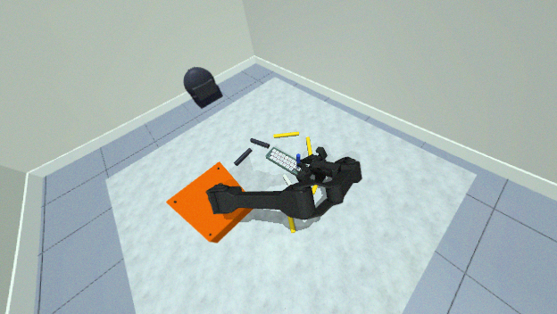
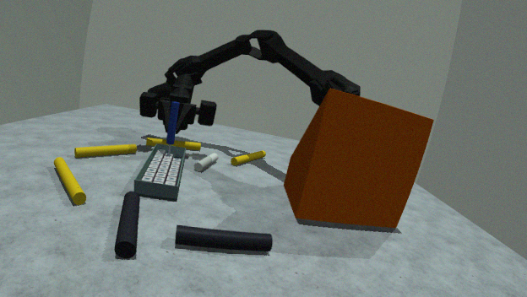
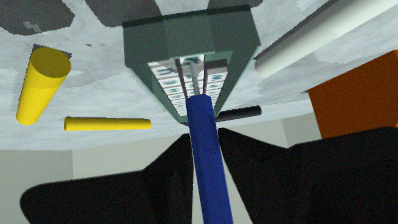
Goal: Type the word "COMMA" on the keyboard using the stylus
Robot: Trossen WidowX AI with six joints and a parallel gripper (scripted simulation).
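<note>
The white rod is 80 mm behind my gripper tip, 60 mm below it and 30 mm to the right of it. From my gripper tip the other things lie so: blue stylus (10 mm below); then grey stylus tip (50 mm below).
</note>
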